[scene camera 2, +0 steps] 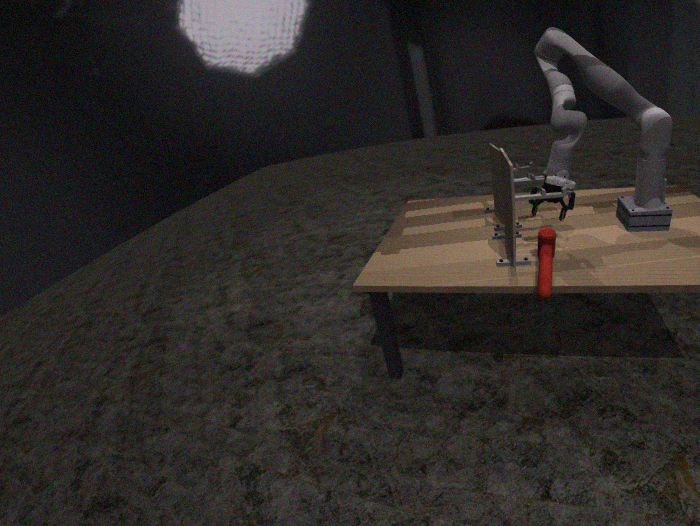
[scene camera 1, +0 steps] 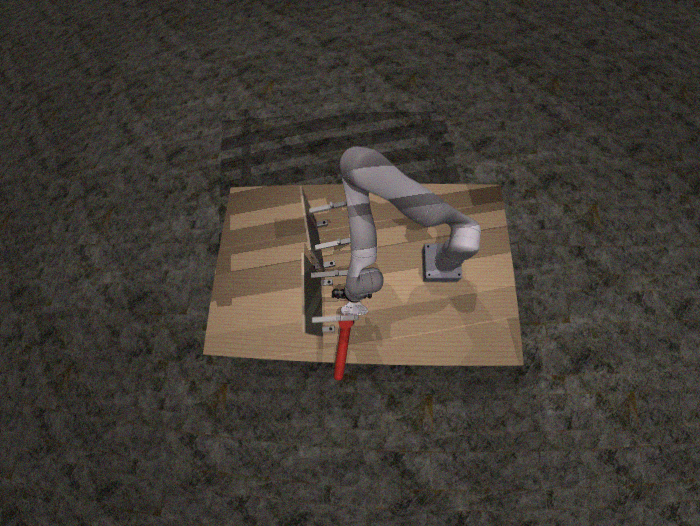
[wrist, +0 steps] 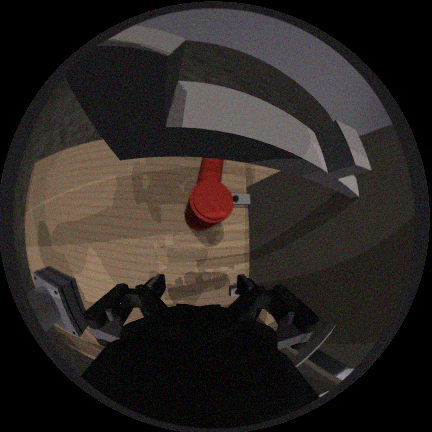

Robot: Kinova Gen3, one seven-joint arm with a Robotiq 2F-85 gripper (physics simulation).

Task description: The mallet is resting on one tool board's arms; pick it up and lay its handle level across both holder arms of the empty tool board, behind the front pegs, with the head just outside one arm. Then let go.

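Frame: origin at the arm's base, x ahead, y left, z up, level; millimetres.
Seen in the pictures: gripper, between the fingertips: [scene camera 2: 547, 217] [wrist: 200, 282]; arm's base, origin of its link: [scene camera 2: 647, 203] [scene camera 1: 445, 261].
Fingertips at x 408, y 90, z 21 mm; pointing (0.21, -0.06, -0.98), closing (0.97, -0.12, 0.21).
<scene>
Pixels of each thing's middle, then the offset from my fingertips to it. Level surfaces: height alone.
- red mallet, middle of its body: [wrist: 212, 156] [scene camera 2: 545, 265] [scene camera 1: 342, 347] 57 mm ahead, 189 mm left, 71 mm down
- back board, middle of its body: [scene camera 1: 326, 229] [scene camera 2: 513, 183] 57 mm ahead, 276 mm right, 47 mm up
- table, height of its surface: 102 mm down
The red mallet [scene camera 1: 341, 350] [scene camera 2: 545, 271] [wrist: 212, 201] is low beside the front tool board [scene camera 1: 312, 302] [scene camera 2: 503, 209], below arm height. Its head is upright and seems to stand on the table; its handle reaches out past the table's front edge. In scene camera 1 the head is mostly hidden. The front board's two holder arms [scene camera 1: 328, 320] [scene camera 1: 323, 274] carry nothing that shows. The back board [scene camera 1: 307, 220] has two arms [scene camera 1: 323, 208] [scene camera 1: 328, 244] with nothing seen on them. My gripper [scene camera 2: 548, 215] [wrist: 200, 282] is open and empty, pointing down behind the mallet head and higher than it, between the front board's arms.
A pale holder arm [wrist: 245, 112] crosses the top of the wrist view, over the mallet handle. Small metal feet [scene camera 1: 328, 328] [scene camera 2: 513, 262] fix the boards to the table [scene camera 1: 257, 333] [scene camera 2: 424, 268]. The robot's base [scene camera 1: 442, 272] [scene camera 2: 645, 217] stands to the right of the boards.
</scene>
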